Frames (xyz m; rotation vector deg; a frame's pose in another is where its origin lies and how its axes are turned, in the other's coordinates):
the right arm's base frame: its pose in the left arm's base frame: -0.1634 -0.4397 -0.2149 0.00 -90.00 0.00
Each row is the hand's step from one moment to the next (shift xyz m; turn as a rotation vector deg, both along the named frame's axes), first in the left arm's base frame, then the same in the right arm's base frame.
Working: the left arm's base frame: its pose in the right arm's base frame: 0.2149 0.4397 -0.1634 0.00 90.00 0.00

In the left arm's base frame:
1: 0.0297 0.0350 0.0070 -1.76 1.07 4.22
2: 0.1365 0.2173 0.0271 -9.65 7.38 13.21
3: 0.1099 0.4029 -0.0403 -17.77 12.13 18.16
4: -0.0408 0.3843 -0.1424 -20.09 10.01 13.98
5: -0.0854 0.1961 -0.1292 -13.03 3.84 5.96
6: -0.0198 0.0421 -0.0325 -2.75 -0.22 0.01
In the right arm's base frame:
1: 0.0070 0.0350 -0.0297 4.22 1.07 1.76
2: 0.0271 0.2173 -0.1365 13.21 7.38 9.65
3: -0.0403 0.4029 -0.1099 18.16 12.13 17.77
4: -0.1424 0.3843 0.0408 13.98 10.01 20.09
5: -0.1292 0.1961 0.0854 5.96 3.84 13.03
6: -0.0325 0.0421 0.0198 0.01 -0.22 2.75

